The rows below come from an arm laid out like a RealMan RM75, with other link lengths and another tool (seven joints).
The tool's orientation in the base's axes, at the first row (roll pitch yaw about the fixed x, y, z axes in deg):
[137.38, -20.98, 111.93]
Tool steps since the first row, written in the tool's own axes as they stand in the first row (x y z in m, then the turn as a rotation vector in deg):
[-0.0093, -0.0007, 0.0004, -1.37, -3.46, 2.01]
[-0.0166, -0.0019, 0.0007, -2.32, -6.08, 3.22]
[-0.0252, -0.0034, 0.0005, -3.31, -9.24, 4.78]
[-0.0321, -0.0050, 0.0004, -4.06, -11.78, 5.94]
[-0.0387, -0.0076, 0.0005, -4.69, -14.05, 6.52]
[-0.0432, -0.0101, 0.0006, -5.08, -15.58, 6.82]
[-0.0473, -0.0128, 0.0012, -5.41, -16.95, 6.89]
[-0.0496, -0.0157, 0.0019, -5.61, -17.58, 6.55]
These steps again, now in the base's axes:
[0.0029, -0.0079, -0.0040, -1.13, -0.36, -4.06]
[0.0047, -0.0141, -0.0076, -2.19, -0.71, -6.89]
[0.0064, -0.0217, -0.0115, -3.46, -0.95, -10.31]
[0.0075, -0.0279, -0.0149, -4.55, -1.15, -12.98]
[0.0079, -0.0337, -0.0190, -5.77, -1.52, -15.04]
[0.0076, -0.0376, -0.0223, -6.66, -1.79, -16.36]
[0.0072, -0.0410, -0.0259, -7.57, -2.11, -17.39]
[0.0062, -0.0428, -0.0290, -8.17, -2.48, -17.62]

